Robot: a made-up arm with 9 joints. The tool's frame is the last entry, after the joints.
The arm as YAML. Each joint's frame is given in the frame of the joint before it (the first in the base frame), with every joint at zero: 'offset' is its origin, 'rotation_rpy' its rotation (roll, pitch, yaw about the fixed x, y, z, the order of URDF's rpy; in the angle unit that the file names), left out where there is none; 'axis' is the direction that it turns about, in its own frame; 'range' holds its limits. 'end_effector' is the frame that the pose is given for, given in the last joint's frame.
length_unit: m
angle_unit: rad
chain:
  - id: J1
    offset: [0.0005, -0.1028, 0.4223]
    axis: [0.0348, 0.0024, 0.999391]
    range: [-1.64, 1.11]
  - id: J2
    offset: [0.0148, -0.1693, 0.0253]
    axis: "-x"
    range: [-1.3, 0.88]
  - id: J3
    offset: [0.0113, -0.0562, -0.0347]
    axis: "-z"
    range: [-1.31, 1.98]
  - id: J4
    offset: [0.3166, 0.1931, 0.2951]
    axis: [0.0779, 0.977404, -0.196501]
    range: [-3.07, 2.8]
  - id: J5
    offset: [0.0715, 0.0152, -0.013]
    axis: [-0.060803, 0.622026, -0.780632]
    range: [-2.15, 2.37]
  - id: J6
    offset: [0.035, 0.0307, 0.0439]
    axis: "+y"
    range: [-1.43, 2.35]
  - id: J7
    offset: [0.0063, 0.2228, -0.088]
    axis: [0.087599, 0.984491, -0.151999]
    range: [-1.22, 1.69]
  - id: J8
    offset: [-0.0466, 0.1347, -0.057]
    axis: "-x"
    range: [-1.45, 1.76]
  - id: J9
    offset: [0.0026, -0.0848, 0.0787]
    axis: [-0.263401, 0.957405, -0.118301]
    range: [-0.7, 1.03]
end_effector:
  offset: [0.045, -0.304, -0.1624]
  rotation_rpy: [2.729, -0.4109, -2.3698]
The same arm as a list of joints. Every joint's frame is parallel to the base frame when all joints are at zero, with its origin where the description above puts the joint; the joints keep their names.
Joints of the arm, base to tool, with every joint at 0 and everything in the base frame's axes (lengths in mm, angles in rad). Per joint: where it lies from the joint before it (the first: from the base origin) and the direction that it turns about. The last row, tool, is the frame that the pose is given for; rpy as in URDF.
J1: axis 0.0348 0.0024 0.999391 xyz 0.5 -102.8 422.3
J2: axis -x xyz 14.8 -169.3 25.3
J3: axis -z xyz 11.3 -56.2 -34.7
J4: axis 0.0779 0.977404 -0.196501 xyz 316.6 193.1 295.1
J5: axis -0.060803 0.622026 -0.780632 xyz 71.5 15.2 -13
J6: axis +y xyz 35 30.7 43.9
J7: axis 0.087599 0.984491 -0.151999 xyz 6.3 222.8 -88
J8: axis -x xyz -46.6 134.7 -57
J9: axis -0.263401 0.957405 -0.118301 xyz 2.6 -84.8 78.7
tool: xyz 45 -304 -162.4 rpy 2.729 -0.4109 -2.3698
Joint limits (rad, base to tool): -1.64..1.11 -1.3..0.88 -1.31..1.98 -3.07..2.8 -2.15..2.37 -1.43..2.35 -1.22..1.69 -1.45..1.76 -0.7..1.03

